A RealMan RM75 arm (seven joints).
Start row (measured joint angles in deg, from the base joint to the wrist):
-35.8, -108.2, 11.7, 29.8, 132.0, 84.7, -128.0
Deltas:
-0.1, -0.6, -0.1, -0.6, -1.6, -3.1, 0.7
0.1, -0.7, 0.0, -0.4, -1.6, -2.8, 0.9
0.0, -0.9, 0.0, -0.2, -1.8, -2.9, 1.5
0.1, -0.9, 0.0, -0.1, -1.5, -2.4, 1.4
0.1, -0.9, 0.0, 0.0, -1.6, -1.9, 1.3
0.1, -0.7, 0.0, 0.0, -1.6, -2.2, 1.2
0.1, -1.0, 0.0, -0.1, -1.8, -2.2, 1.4
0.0, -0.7, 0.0, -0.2, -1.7, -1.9, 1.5
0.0, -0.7, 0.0, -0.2, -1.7, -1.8, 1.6
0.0, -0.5, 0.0, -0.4, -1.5, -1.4, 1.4
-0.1, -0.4, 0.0, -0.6, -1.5, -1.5, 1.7
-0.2, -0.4, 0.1, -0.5, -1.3, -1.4, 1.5
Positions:
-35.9, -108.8, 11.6, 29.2, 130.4, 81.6, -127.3
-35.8, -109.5, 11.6, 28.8, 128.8, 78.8, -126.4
-35.8, -110.4, 11.6, 28.6, 127.0, 75.9, -124.9
-35.7, -111.3, 11.6, 28.5, 125.5, 73.5, -123.5
-35.6, -112.2, 11.6, 28.5, 123.9, 71.6, -122.2
-35.5, -112.9, 11.6, 28.5, 122.3, 69.4, -121.0
-35.4, -113.9, 11.6, 28.4, 120.5, 67.2, -119.6
-35.4, -114.6, 11.6, 28.2, 118.8, 65.3, -118.1
-35.4, -115.3, 11.6, 28.0, 117.1, 63.5, -116.5
-35.4, -115.8, 11.6, 27.6, 115.6, 62.1, -115.1
-35.5, -116.2, 11.6, 27.0, 114.1, 60.6, -113.4
-35.7, -116.6, 11.7, 26.5, 112.8, 59.2, -111.9

